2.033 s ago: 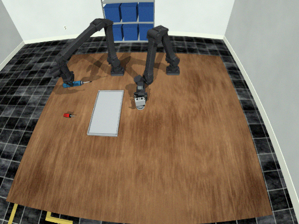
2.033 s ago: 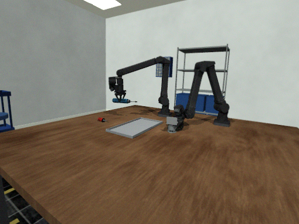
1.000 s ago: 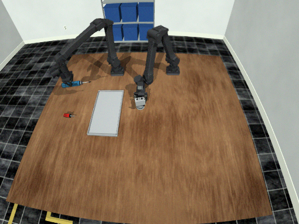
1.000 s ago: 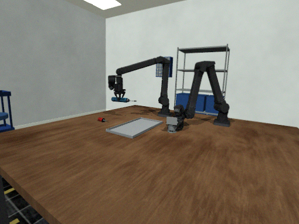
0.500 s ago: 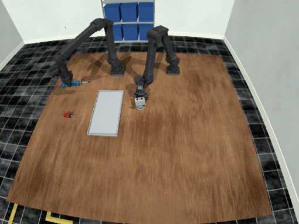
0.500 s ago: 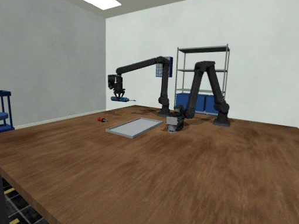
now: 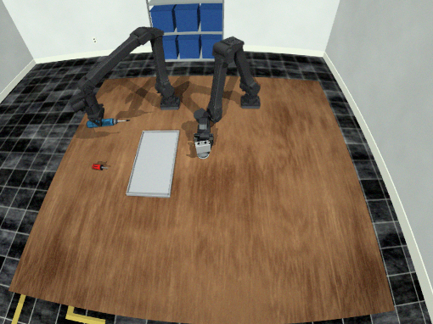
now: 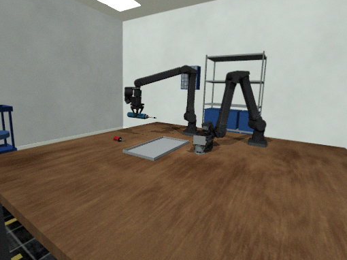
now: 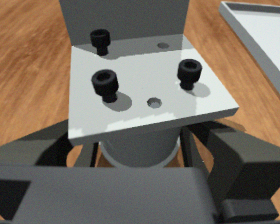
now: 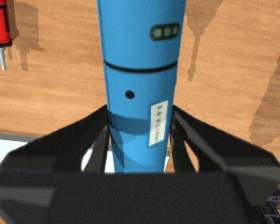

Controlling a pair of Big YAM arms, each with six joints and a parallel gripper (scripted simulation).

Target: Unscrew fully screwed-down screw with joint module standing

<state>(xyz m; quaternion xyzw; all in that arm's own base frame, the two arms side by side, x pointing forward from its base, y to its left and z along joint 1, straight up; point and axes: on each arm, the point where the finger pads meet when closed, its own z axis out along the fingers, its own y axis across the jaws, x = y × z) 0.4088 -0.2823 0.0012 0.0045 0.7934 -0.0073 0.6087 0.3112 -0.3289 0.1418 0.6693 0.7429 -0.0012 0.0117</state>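
Now: the grey bracket 5 cm above my left hand. Also, from my left hand: screw: 5 cm above, 2 cm behind, 1 cm to the left; then flat grey tray: 26 cm to the right, 5 cm ahead, 2 cm below; then small red-handled tool: 56 cm to the right, 9 cm ahead, 1 cm below.
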